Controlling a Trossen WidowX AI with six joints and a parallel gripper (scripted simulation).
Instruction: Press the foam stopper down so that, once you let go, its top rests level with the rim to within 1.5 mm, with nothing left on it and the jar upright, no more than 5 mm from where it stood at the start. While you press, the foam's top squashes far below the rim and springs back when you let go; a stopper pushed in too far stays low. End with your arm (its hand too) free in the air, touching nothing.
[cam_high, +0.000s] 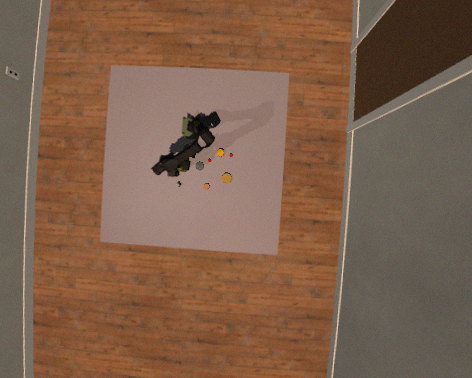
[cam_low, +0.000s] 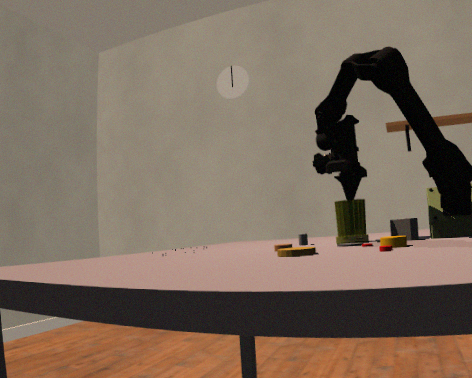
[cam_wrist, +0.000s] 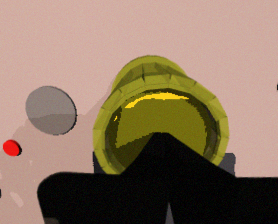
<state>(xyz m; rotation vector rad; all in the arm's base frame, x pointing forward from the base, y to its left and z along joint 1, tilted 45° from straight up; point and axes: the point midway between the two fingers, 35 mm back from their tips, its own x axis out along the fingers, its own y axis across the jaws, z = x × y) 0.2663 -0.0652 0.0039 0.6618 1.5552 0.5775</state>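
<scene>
My gripper is now 50 mm above the foam stopper. Also, from my hand: grey block (140 mm behind, 60 mm to the left, 110 mm below); then grey disc (10 mm behind, 120 mm to the left, 130 mm below); then small grey cylinder (140 mm ahead, 10 mm to the right, 120 mm below).
</scene>
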